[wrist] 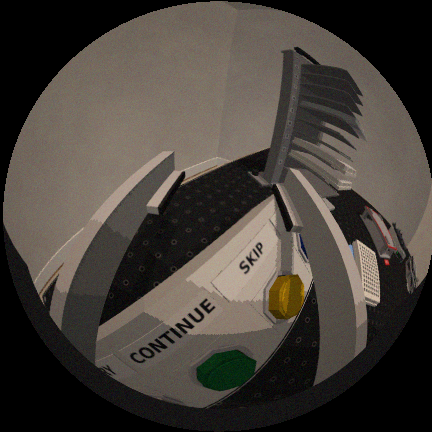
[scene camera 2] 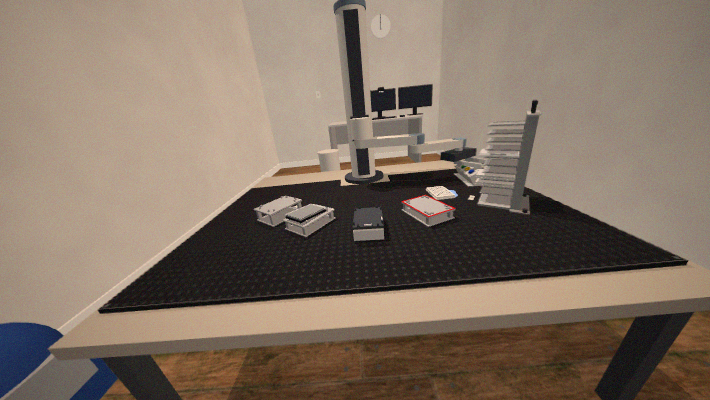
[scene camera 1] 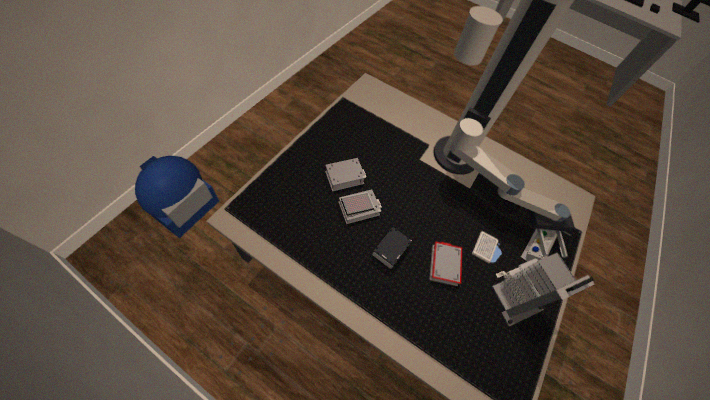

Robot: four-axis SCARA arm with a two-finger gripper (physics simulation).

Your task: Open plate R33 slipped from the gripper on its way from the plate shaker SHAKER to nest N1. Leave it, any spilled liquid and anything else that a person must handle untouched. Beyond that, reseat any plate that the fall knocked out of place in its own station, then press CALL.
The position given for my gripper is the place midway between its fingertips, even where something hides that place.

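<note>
There's a button panel point(wrist: 218, 301) here, and my gripper point(scene camera 1: 555, 255) touches the button panel. You can also see my gripper point(wrist: 230, 168).
</note>
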